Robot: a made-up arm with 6 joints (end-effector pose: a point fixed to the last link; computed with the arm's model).
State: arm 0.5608 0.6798 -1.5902 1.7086 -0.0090 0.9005
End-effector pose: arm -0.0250 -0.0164 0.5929 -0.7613 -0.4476 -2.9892
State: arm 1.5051 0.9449 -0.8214 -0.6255 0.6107 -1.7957
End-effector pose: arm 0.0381 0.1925 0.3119 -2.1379 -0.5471 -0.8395
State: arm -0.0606 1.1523 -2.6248 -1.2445 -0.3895 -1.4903
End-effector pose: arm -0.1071 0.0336 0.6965 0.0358 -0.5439 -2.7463
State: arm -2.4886 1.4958 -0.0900 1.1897 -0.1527 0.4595
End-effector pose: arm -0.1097 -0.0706 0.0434 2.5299 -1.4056 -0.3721
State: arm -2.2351 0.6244 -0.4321 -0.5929 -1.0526 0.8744
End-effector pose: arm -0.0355 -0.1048 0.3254 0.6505 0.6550 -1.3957
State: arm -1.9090 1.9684 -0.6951 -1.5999 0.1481 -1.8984
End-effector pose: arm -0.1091 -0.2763 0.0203 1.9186 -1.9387 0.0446
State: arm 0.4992 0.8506 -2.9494 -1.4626 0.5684 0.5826
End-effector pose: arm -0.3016 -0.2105 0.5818 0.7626 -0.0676 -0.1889
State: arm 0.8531 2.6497 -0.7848 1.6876 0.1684 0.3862
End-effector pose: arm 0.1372 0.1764 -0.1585 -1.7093 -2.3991 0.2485
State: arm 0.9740 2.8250 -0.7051 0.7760 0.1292 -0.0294
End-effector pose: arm 0.0753 0.1231 -0.1809 0.2743 -2.6554 0.4957
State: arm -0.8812 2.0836 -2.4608 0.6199 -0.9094 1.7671
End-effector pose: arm 0.2423 -0.3481 0.5163 0.3315 -0.4900 1.1927
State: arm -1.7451 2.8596 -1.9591 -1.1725 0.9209 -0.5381
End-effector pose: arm -0.1413 -0.4827 -0.1041 -0.4216 -2.2572 0.2767
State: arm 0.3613 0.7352 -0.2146 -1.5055 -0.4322 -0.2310
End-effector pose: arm 0.1121 0.0760 0.1835 -1.8247 0.7320 -0.4823
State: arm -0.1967 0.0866 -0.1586 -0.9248 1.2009 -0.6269
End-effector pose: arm 0.0037 -0.0581 0.1738 -0.7067 2.5601 -1.5356
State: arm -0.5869 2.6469 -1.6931 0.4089 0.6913 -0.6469
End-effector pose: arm 0.3973 -0.2412 -0.0793 0.3772 2.9402 0.3072
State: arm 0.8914 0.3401 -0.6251 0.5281 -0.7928 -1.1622
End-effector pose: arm 0.0329 -0.0023 0.3958 -0.1078 0.5847 0.0264
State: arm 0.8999 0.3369 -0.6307 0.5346 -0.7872 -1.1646
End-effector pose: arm 0.0321 -0.0033 0.3971 -0.1064 0.5852 0.0391
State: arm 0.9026 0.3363 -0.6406 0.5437 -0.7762 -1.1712
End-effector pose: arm 0.0314 -0.0043 0.3993 -0.1070 0.5884 0.0454
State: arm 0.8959 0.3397 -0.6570 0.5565 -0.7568 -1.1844
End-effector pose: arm 0.0311 -0.0049 0.4029 -0.1109 0.5955 0.0411
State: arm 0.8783 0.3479 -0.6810 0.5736 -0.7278 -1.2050
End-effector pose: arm 0.0310 -0.0053 0.4082 -0.1188 0.6069 0.0250
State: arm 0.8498 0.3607 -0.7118 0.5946 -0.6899 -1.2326
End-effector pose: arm 0.0312 -0.0052 0.4149 -0.1305 0.6220 -0.0025
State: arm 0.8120 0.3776 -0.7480 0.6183 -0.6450 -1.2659
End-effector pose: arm 0.0316 -0.0048 0.4227 -0.1458 0.6395 -0.0395
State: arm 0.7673 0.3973 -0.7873 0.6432 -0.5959 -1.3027
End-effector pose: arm 0.0323 -0.0041 0.4311 -0.1636 0.6578 -0.0833
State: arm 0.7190 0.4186 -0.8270 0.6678 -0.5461 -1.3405
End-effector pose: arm 0.0334 -0.0030 0.4394 -0.1827 0.6758 -0.1304
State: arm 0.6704 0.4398 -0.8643 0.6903 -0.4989 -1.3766
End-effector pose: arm 0.0346 -0.0018 0.4471 -0.2015 0.6925 -0.1777
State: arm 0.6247 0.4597 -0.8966 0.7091 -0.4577 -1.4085
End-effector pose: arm 0.0362 -0.0006 0.4537 -0.2187 0.7074 -0.2225
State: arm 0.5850 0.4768 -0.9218 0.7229 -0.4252 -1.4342
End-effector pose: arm 0.0381 0.0006 0.4588 -0.2328 0.7198 -0.2623
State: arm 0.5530 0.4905 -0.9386 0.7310 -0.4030 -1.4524
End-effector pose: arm 0.0401 0.0016 0.4620 -0.2431 0.7300 -0.2957
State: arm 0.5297 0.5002 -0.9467 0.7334 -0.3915 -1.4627
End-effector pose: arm 0.0421 0.0024 0.4634 -0.2491 0.7378 -0.3219
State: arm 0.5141 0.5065 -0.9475 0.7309 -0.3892 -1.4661
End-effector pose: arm 0.0441 0.0030 0.4634 -0.2515 0.7435 -0.3417
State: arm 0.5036 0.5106 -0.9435 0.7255 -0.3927 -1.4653
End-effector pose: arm 0.0460 0.0035 0.4623 -0.2516 0.7480 -0.3572
